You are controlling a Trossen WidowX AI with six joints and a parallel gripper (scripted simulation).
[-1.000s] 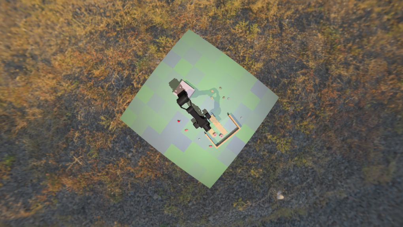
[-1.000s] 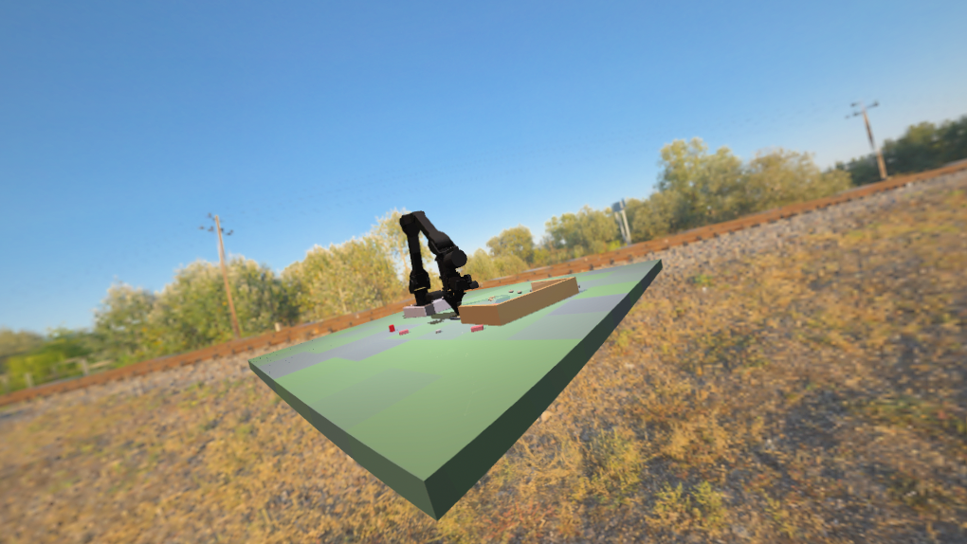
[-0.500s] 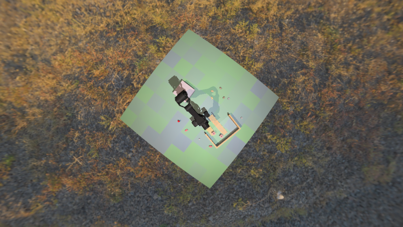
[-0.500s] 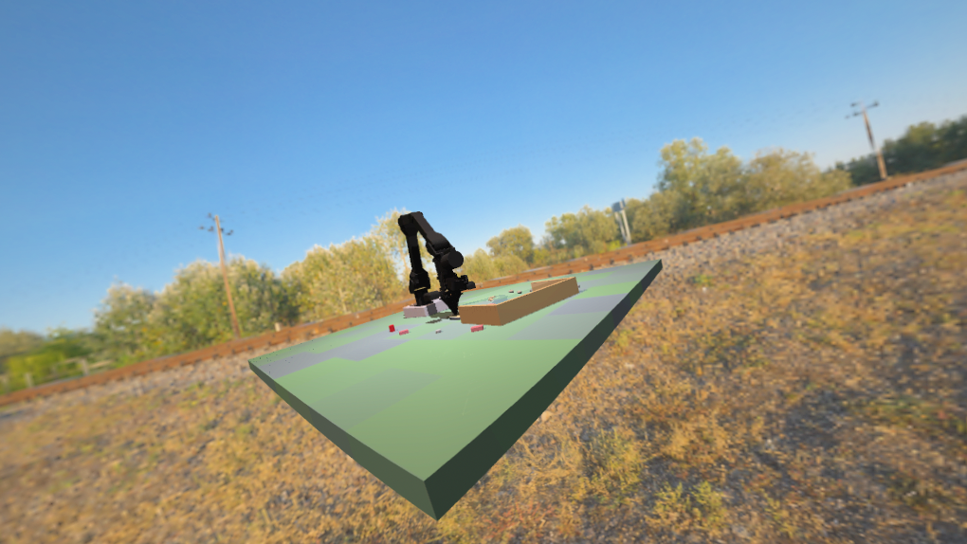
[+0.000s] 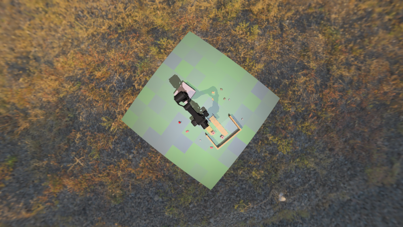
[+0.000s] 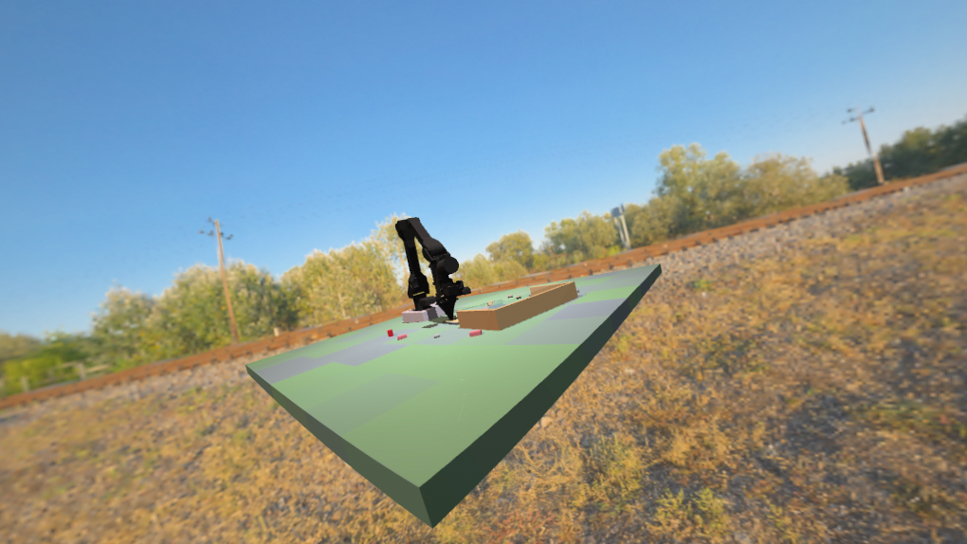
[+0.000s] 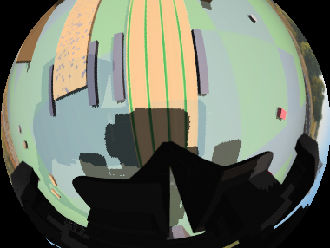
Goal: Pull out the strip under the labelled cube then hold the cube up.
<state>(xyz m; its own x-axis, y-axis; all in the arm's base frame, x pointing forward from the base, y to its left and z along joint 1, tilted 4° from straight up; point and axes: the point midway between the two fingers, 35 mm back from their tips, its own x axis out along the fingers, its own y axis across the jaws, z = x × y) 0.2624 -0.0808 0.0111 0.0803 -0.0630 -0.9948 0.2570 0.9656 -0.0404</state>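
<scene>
Right now the speckled strip is 210 mm ahead of my gripper tip and 50 mm to the left of it.
</scene>
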